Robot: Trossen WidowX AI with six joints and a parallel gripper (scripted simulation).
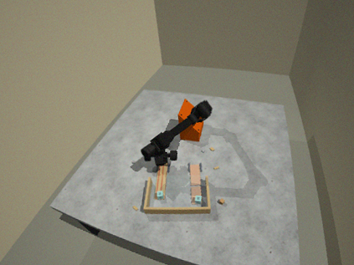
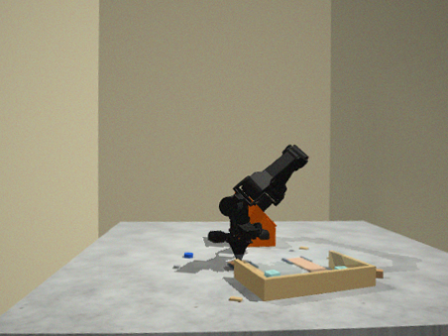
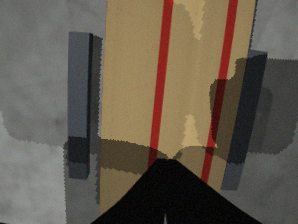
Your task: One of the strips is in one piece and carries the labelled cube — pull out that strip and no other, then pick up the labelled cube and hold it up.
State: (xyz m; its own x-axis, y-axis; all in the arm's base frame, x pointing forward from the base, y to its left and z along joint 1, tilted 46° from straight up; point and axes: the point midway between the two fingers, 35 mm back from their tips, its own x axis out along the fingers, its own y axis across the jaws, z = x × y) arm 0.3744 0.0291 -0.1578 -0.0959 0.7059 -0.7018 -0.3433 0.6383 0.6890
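Right now my gripper tip is 16 cm to the left of the small blue object and 9 cm past it. From my gripper tip the other things lie so: grey bit: 19 cm to the right, 4 cm ahead; then strip: 21 cm to the left.
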